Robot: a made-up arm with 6 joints.
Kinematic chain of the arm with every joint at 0, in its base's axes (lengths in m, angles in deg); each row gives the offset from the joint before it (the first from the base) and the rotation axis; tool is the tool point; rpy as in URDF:
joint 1: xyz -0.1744 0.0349 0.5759 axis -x
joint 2: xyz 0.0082 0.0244 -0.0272 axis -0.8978 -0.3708 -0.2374
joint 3: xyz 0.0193 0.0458 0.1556 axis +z
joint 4: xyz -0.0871 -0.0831 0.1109 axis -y
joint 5: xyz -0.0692 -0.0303 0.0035 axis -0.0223 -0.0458 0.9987
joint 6: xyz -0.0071 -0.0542 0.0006 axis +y
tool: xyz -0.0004 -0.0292 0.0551 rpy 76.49 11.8 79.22
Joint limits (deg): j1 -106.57..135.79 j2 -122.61..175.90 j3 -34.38..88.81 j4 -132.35..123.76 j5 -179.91..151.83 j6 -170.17..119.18
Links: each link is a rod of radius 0.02 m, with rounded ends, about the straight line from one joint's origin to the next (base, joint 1, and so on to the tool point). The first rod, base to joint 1, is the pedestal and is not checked.
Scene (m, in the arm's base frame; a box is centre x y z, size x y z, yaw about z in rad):
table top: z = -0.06
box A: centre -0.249 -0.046 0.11 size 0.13 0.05 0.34 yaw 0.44
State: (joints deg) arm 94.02 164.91 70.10 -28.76 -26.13 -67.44
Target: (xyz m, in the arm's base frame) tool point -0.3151 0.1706 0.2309
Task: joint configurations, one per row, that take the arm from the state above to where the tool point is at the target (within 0.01 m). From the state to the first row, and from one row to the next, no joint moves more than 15 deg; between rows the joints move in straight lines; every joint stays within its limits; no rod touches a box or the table.
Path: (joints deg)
1: 88.00 167.66 74.78 -41.78 -25.12 -79.81
2: 81.97 170.40 79.46 -54.80 -24.11 -92.18
3: 75.95 173.15 84.13 -67.82 -23.10 -104.56
4: 69.93 175.90 88.81 -80.83 -22.09 -116.93
5: 68.13 161.16 82.76 -66.11 -15.78 -104.63
6: 66.33 146.42 76.71 -51.38 -9.47 -92.34
7: 64.53 131.67 70.66 -36.65 -3.16 -80.04
8: 62.73 116.93 64.61 -21.92 3.15 -67.75
9: 64.38 120.05 62.94 -14.48 -7.59 -70.95
10: 66.03 123.16 61.26 -7.05 -18.33 -74.16
11: 67.69 126.28 59.59 0.39 -29.06 -77.36

